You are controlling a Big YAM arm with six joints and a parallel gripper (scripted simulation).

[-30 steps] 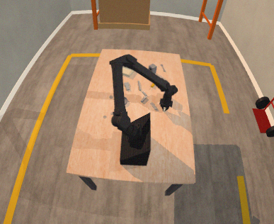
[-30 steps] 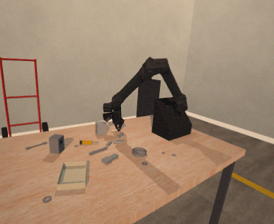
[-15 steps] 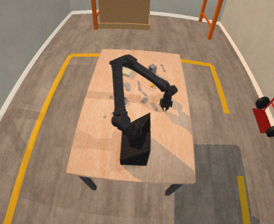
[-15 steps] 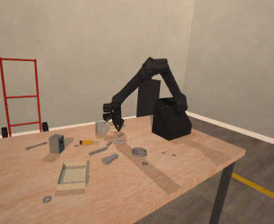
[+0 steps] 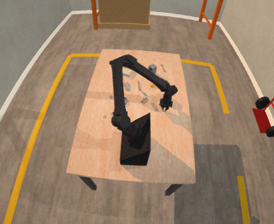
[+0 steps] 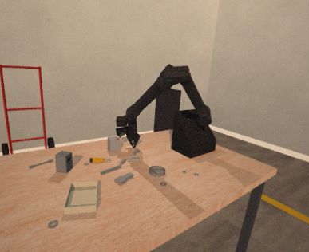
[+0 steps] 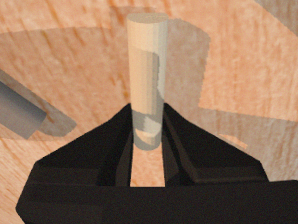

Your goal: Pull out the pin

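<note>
The pale pin lies 20 mm ahead of my hand and 10 mm to the right of it. From my hand the other things lie so: darker grey block 470 mm ahead, 60 mm to the left, 40 mm above; yellow-handled screwdriver 290 mm ahead, 70 mm to the left; light grey block 120 mm ahead, 40 mm to the right, 40 mm above.
</note>
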